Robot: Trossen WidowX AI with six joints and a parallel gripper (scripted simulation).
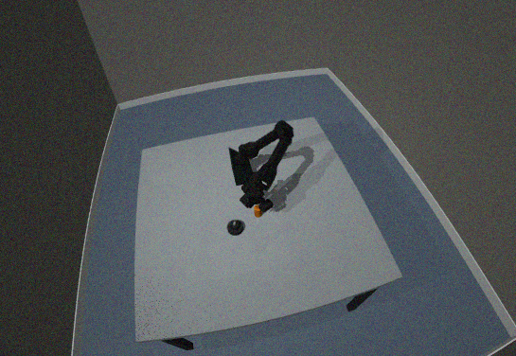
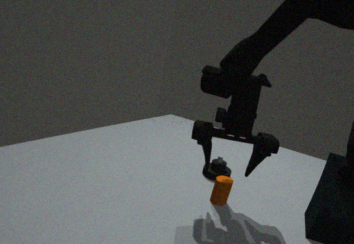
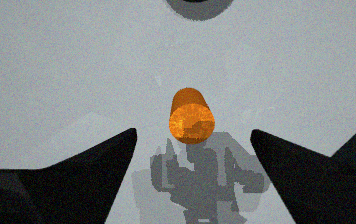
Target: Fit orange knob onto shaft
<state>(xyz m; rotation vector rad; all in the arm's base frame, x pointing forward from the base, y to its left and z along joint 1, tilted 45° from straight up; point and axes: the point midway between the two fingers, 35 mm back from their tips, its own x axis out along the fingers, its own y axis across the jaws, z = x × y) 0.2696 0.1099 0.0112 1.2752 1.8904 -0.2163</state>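
Now: the orange knob 3 cm below my gripper tip. The rest, counted from my gripper tip: round dark pedestal 12 cm to the right, 8 cm ahead, 5 cm below.
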